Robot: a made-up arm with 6 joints. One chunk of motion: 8 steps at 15 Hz.
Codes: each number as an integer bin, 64 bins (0 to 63) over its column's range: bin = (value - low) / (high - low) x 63, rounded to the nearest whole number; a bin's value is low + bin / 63 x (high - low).
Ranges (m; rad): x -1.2..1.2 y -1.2..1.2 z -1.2..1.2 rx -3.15..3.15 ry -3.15..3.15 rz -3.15..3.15
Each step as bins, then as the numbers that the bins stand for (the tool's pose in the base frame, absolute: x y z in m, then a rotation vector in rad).
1 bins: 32 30 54 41 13 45
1 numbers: 0.0190 -0.0571 0.8571 0.9500 -1.8500 1.3500
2 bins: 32 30 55 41 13 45
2 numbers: 0.0190 -0.0571 0.8952 0.9500 -1.8500 1.3500
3 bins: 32 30 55 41 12 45
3 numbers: 0.0190 -0.0571 0.8952 0.9500 -1.9500 1.3500
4 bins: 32 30 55 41 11 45
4 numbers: 0.0190 -0.0571 0.8952 0.9500 -2.0500 1.3500
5 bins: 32 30 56 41 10 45
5 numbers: 0.0190 -0.0571 0.9333 0.9500 -2.1500 1.3500
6 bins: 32 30 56 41 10 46
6 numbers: 0.0190 -0.0571 0.9333 0.9500 -2.1500 1.4500
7 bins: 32 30 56 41 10 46
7 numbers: 0.0190 -0.0571 0.9333 0.9500 -2.1500 1.4500
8 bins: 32 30 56 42 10 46
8 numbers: 0.0190 -0.0571 0.9333 1.0500 -2.1500 1.4500
